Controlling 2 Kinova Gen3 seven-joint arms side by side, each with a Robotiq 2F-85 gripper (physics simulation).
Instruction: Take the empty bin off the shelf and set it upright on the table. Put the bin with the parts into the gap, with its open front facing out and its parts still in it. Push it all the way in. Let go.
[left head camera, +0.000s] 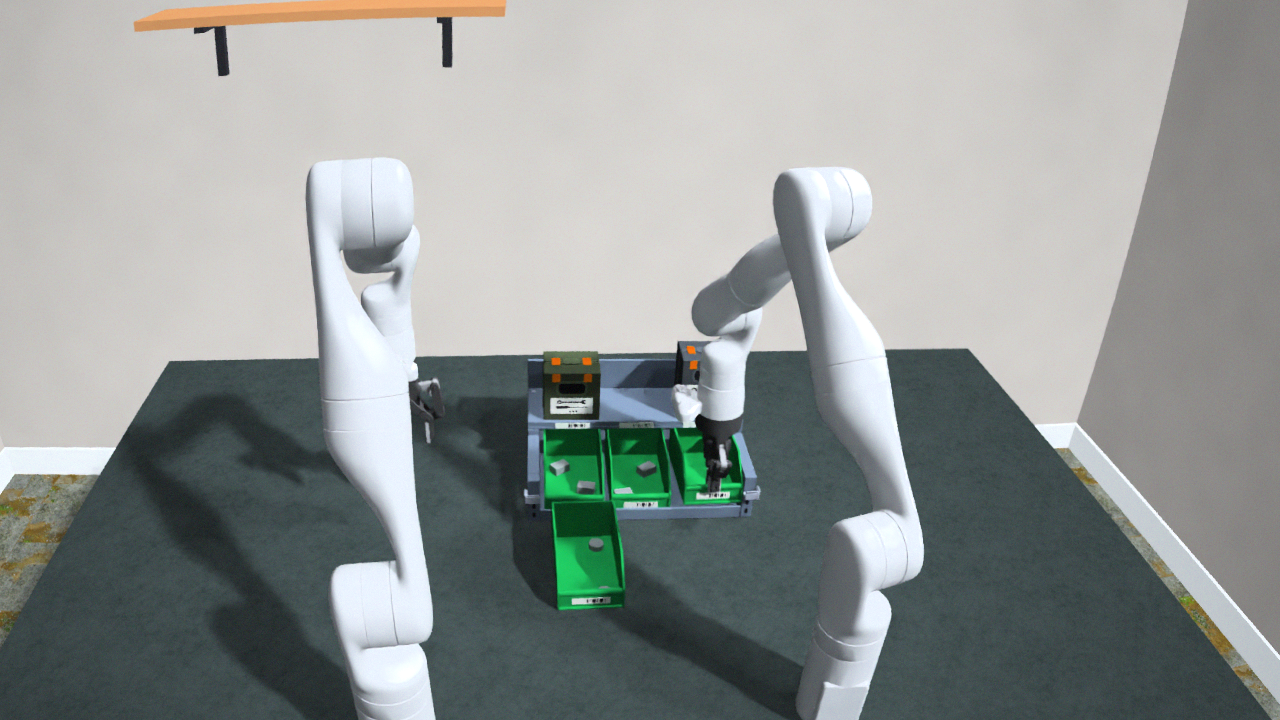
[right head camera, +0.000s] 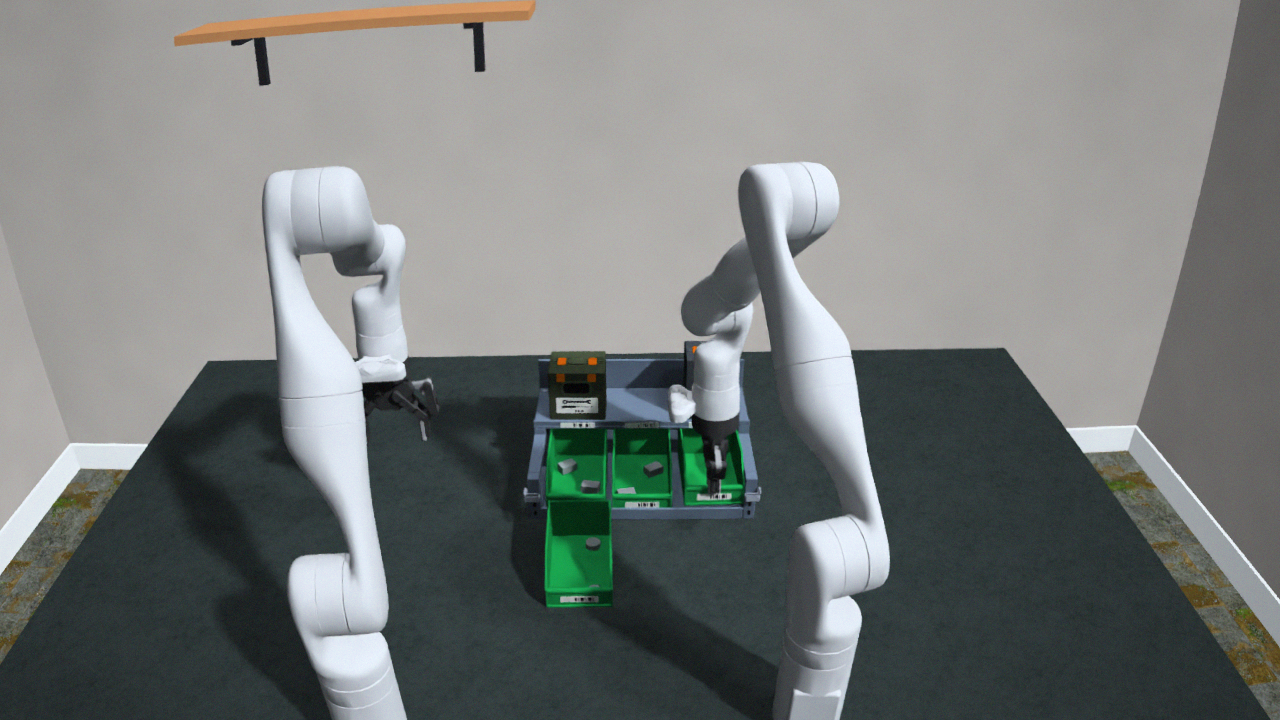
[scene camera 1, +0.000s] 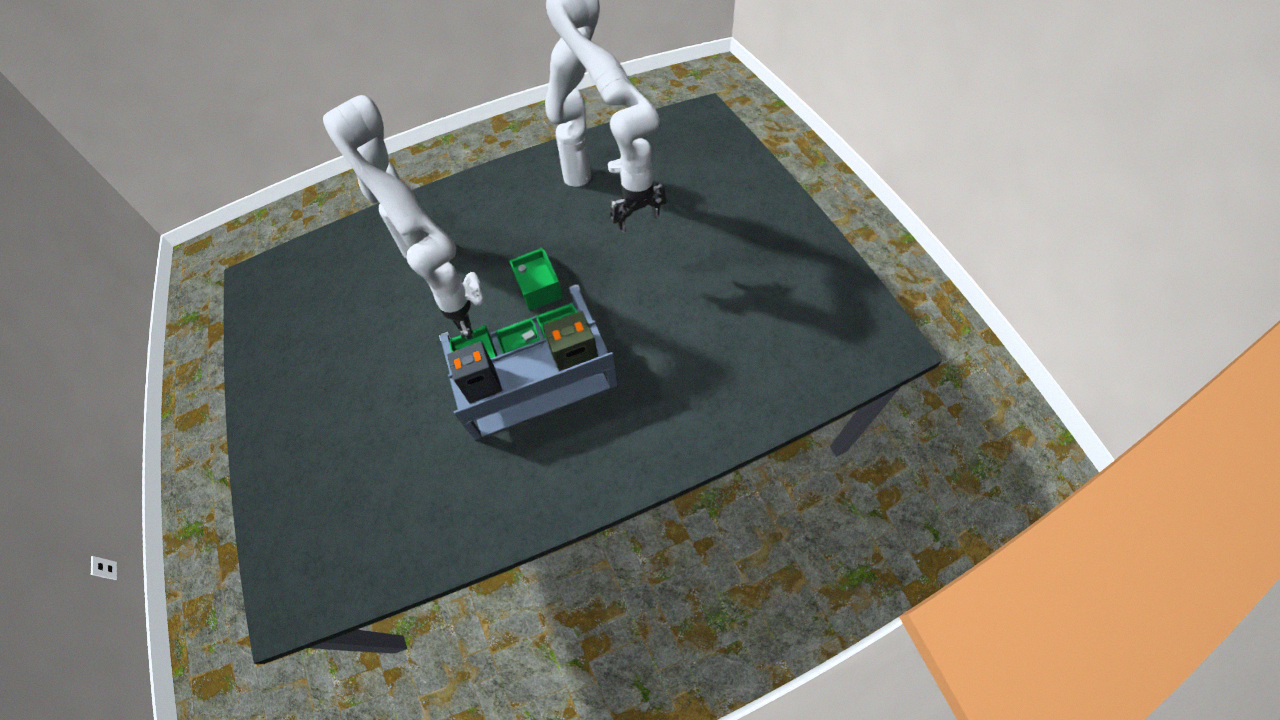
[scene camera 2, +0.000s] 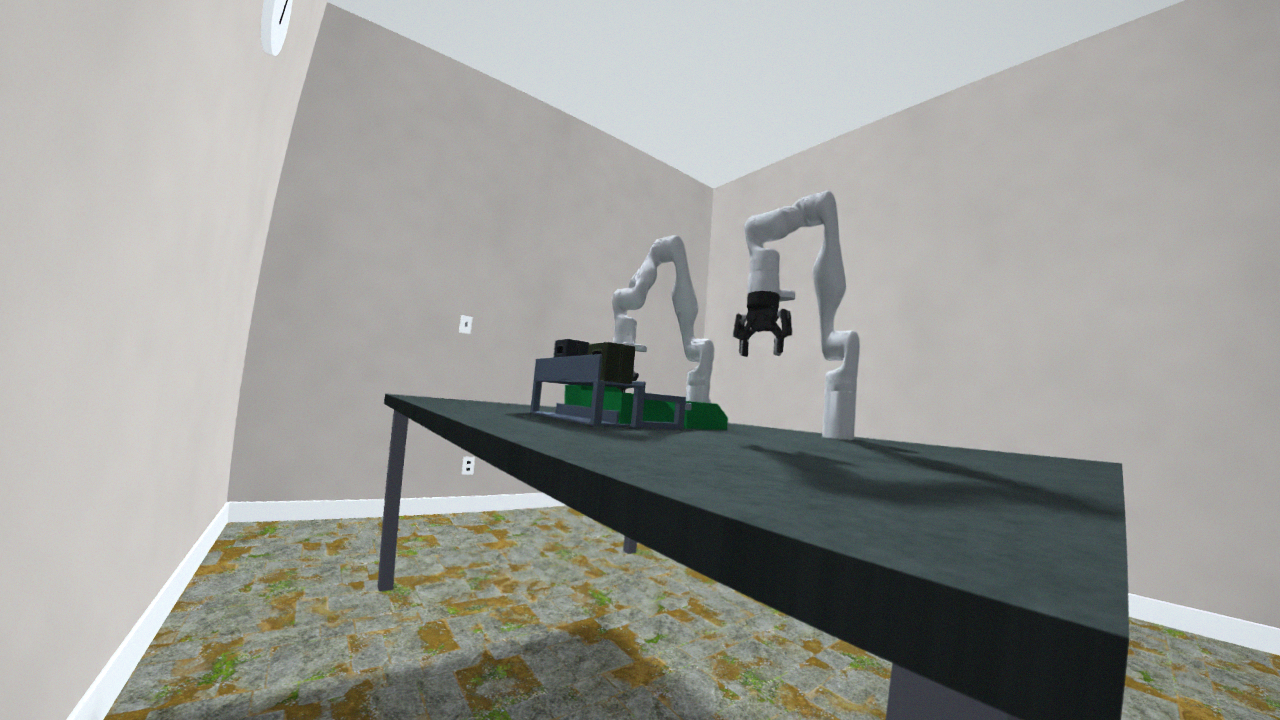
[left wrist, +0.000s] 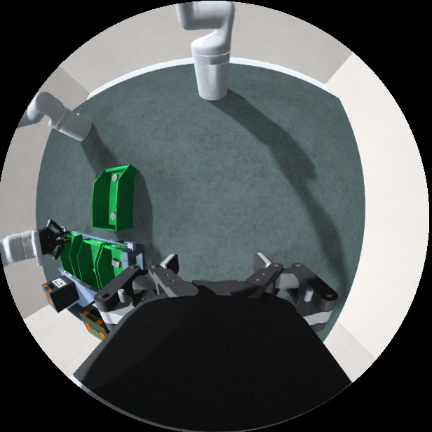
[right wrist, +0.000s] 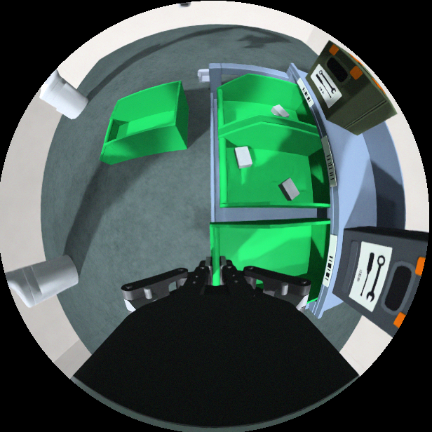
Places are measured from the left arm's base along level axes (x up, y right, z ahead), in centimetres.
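Pixels of known places: left gripper, fingertip midpoint: (right head camera: 396, 439) (scene camera 1: 638, 222) (scene camera 2: 760, 355); right gripper, fingertip midpoint: (left head camera: 712, 489) (right head camera: 713, 490) (scene camera 1: 469, 334); left arm's base, link origin: (scene camera 1: 577, 177) (scene camera 2: 837, 438); right arm's base, link origin: (left head camera: 827, 706) (right head camera: 806, 714).
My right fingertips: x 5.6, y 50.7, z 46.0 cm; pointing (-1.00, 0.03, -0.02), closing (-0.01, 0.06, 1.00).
Ahead of a thing's pixels: the offset from my right fingertips to its middle. "pt": to the spot under its first point.
The empty green bin @(dx +0.6, dy +0.6, dz +8.0 cm) (left head camera: 690, 452) (right head camera: 694, 452) (right wrist: 270, 245) is in the rightmost bay of the shelf @(pt dx -4.4, dy -6.8, dz -0.1 cm) (left head camera: 671, 513) (right head camera: 675, 513) in the head views, its front edge a little higher than its neighbour's. My right gripper (left head camera: 714, 488) (right head camera: 713, 489) (right wrist: 215, 263) is shut on its front lip from above. The green bin with parts @(dx -1.9, dy -22.8, dz -11.5 cm) (left head camera: 581, 568) (right head camera: 572, 565) (scene camera 1: 539, 277) (left wrist: 125, 200) (right wrist: 145, 120) stands upright on the table in front of the shelf; two grey parts show inside in the left wrist view. My left gripper (scene camera 1: 640, 220) (scene camera 2: 760, 351) (left wrist: 215, 262) is open and empty, high above the table.
Two other green bins holding grey parts, the left one @(dx -1.3, dy -22.3, dz +10.9 cm) (left head camera: 572, 447) and the middle one @(dx -1.3, dy -11.1, dz +10.0 cm) (left head camera: 638, 447), stand in the shelf. On its upper deck are an olive box @(dx +9.4, dy -21.5, dz +20.7 cm) (left head camera: 571, 385) (right wrist: 350, 95) and a dark grey box @(dx +10.6, dy +1.4, dz +18.4 cm) (scene camera 1: 475, 374) (right wrist: 375, 280), close to my right wrist.
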